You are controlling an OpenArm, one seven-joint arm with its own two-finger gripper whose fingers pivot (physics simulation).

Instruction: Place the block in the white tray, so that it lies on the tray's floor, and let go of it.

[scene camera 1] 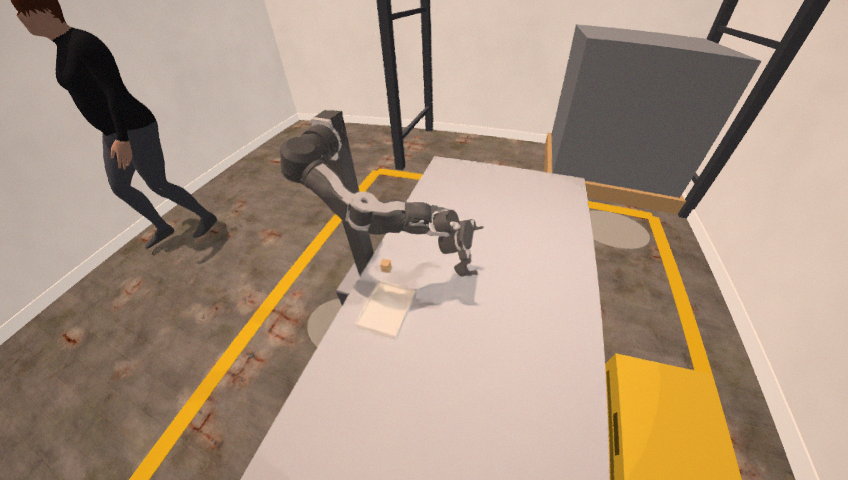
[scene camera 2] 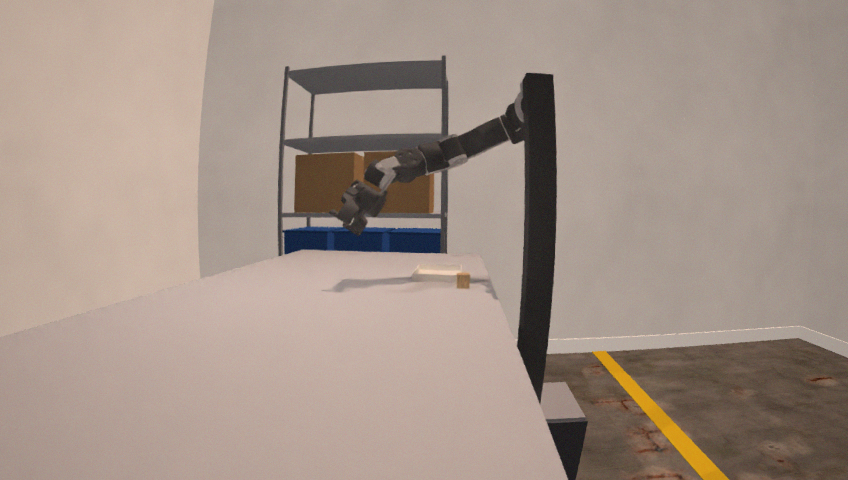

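A small orange-brown block sits on the table beside the white tray, near the table edge by the robot's post. The shallow white tray lies flat on the table, and no block shows in it. In scene camera 2 the block overlaps the tray's near right corner. My gripper is open, with nothing between its fingers. It hangs above the table, well to the side of the block and tray, towards the middle of the table's width.
The long pale table stands beside the arm's dark post. A yellow cabinet and a large grey box are beyond the table. A person is at the left. A shelf rack stands behind the table.
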